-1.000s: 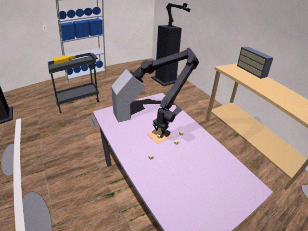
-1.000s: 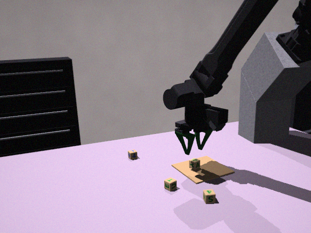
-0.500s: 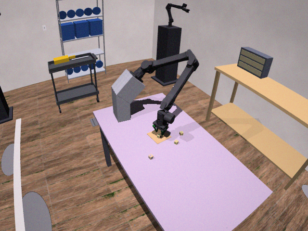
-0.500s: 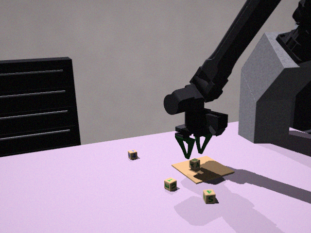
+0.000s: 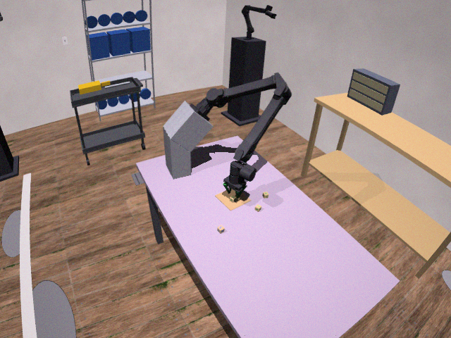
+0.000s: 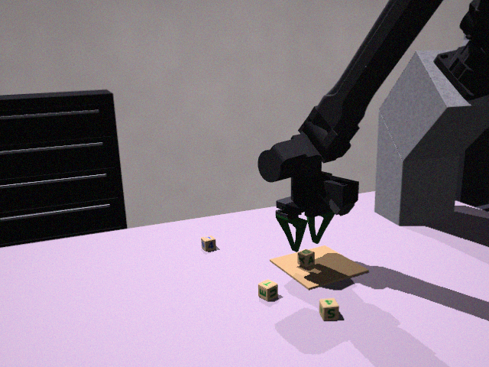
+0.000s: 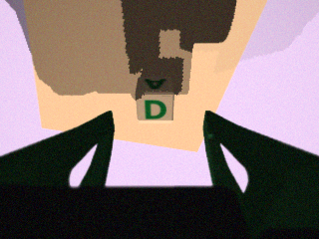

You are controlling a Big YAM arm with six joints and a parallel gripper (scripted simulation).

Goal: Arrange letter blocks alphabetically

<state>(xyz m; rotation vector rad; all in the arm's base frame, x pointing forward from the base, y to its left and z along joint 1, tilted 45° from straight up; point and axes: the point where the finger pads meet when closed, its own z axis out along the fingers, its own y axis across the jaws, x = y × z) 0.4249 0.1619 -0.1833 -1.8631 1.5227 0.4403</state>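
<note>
The D block is 3 cm below my hand. The rest, counted from my hand: T block: 12 cm ahead, 7 cm to the left, 4 cm below; then L block: 17 cm to the right, 14 cm ahead, 4 cm below; then tan mat: 5 cm below, 2 cm behind, 1 cm to the left.
</note>
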